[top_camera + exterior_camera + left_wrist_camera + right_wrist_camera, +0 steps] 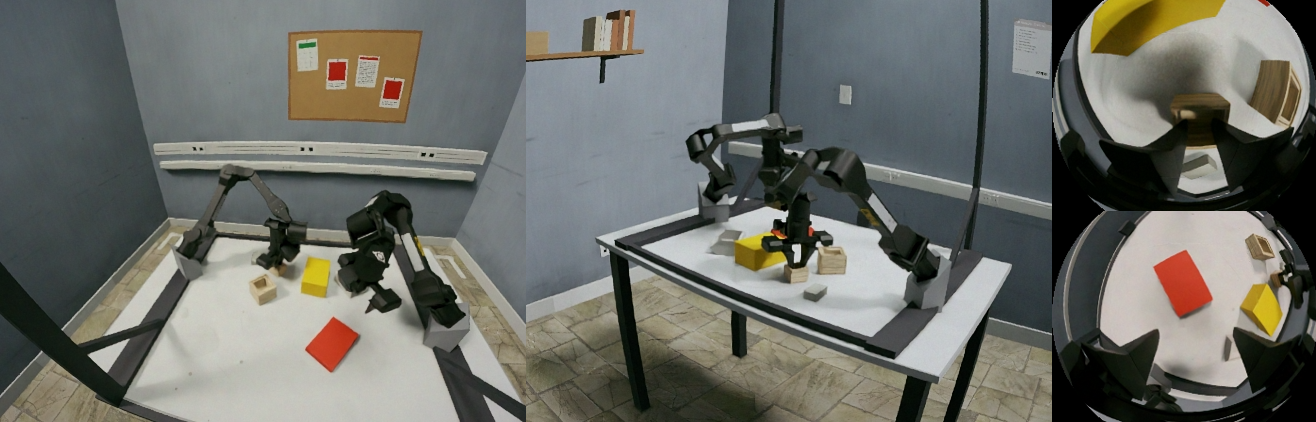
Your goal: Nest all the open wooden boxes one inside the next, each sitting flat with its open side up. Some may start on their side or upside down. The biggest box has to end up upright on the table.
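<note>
My left gripper is now 40 mm short of the small grey block, 110 mm to the right of it and 50 mm above it. Round my left hand: small wooden box (50 mm below); then flat red block (240 mm behind, 250 mm to the right, 50 mm below); then grey tray (10 mm ahead, 290 mm to the right, 30 mm below).
</note>
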